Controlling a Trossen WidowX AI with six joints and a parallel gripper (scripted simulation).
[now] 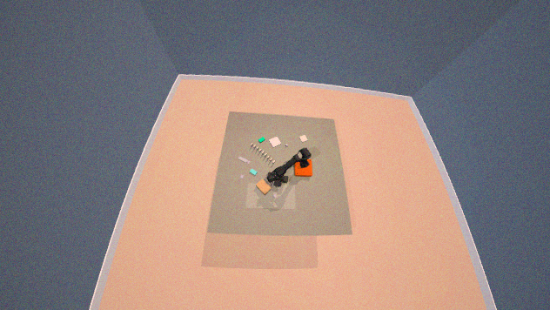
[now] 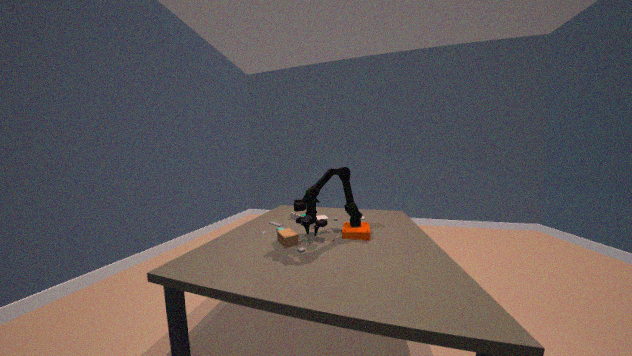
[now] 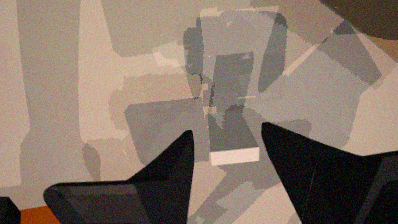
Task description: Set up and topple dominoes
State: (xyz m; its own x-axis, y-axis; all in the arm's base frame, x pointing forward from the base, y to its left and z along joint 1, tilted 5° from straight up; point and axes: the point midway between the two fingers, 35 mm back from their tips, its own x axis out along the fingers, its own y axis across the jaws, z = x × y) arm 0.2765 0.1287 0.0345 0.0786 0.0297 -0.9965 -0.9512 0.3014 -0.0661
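Now: gripper tip 130 mm short of the tan box, 60 mm to the right of it and 10 mm below it. From my gripper tip the other things lie so: white flat block 430 mm to the right, 20 mm below, 20 mm behind; teal block 220 mm ahead, 100 mm to the right, 20 mm below; pale flat bar 310 mm ahead, 230 mm to the right, 20 mm below.
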